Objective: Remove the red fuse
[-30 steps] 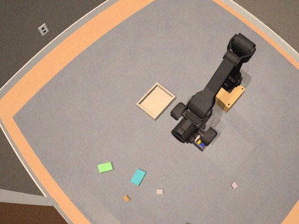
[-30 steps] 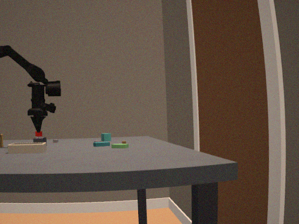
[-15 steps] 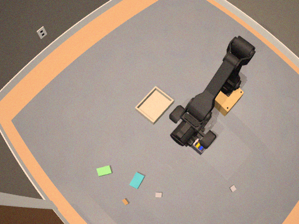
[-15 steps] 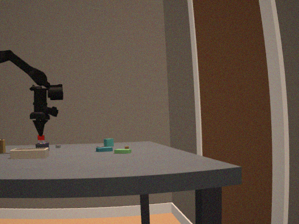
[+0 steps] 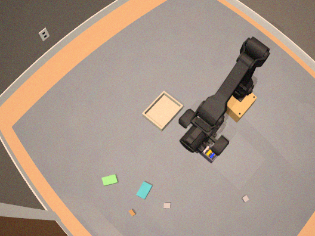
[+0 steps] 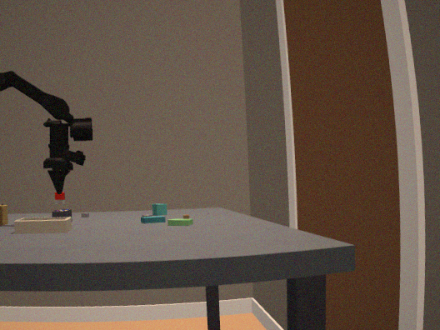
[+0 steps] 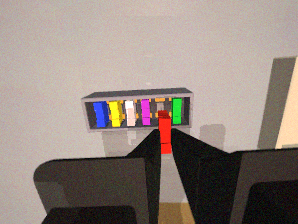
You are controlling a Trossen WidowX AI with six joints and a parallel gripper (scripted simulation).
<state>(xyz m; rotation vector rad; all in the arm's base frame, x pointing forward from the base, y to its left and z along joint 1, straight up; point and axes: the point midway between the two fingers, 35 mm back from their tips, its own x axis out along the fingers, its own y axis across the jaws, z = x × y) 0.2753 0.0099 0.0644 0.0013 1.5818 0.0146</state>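
The cream tray is 10 mm behind my gripper tip, 200 mm to the right of it and 90 mm below it. From my gripper tip the other things lie so: small orange cube: 380 mm ahead, 80 mm below; red fuse: 10 mm below; green block: 340 mm ahead, 160 mm to the right, 80 mm below.
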